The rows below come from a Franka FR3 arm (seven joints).
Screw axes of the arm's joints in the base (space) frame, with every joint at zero. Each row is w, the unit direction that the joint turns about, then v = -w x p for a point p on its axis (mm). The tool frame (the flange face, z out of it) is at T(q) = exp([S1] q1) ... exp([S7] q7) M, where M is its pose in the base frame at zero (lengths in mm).
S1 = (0, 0, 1, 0.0, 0.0, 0.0)
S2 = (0, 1, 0, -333.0, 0.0, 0.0)
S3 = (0, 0, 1, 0.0, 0.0, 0.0)
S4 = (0, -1, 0, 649.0, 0.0, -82.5)
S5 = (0, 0, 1, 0.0, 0.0, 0.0)
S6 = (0, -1, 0, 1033.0, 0.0, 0.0)
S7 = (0, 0, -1, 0.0, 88.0, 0.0)
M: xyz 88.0 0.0 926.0 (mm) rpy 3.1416 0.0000 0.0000 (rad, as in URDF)
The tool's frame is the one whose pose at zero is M.
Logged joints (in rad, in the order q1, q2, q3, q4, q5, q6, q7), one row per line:
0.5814, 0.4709, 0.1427, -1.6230, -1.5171, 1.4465, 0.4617
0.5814, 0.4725, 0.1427, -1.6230, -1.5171, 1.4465, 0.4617
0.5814, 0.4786, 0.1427, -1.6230, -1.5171, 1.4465, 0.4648
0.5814, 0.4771, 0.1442, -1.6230, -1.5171, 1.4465, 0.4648
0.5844, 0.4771, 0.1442, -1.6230, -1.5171, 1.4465, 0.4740
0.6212, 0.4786, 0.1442, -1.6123, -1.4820, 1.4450, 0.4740
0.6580, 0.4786, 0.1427, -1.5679, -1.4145, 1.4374, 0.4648
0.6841, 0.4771, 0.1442, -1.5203, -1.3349, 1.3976, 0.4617
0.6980, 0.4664, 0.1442, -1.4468, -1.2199, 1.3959, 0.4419
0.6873, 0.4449, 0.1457, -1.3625, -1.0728, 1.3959, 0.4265
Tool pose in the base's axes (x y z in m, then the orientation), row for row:
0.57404, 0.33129, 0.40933, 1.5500, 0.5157, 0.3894
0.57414, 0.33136, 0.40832, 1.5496, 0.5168, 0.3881
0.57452, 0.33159, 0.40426, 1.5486, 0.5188, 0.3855
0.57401, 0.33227, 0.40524, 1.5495, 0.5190, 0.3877
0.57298, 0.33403, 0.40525, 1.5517, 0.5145, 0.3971
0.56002, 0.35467, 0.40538, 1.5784, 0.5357, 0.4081
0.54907, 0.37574, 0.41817, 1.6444, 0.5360, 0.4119
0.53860, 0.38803, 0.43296, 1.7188, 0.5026, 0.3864
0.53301, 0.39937, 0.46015, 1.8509, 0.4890, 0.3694
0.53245, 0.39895, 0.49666, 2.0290, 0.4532, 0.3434
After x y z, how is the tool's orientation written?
As a rotation vector, in radians.
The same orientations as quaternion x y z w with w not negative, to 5 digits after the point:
0.68709, 0.22860, 0.17262, 0.66772
0.68695, 0.22910, 0.17205, 0.66784
0.68660, 0.23002, 0.17092, 0.66818
0.68685, 0.23006, 0.17186, 0.66766
0.68754, 0.22797, 0.17595, 0.66660
0.69587, 0.23617, 0.17992, 0.65393
0.71811, 0.23407, 0.17988, 0.63022
0.74416, 0.21760, 0.16729, 0.60900
0.78568, 0.20757, 0.15680, 0.56128
0.83696, 0.18694, 0.14165, 0.49446

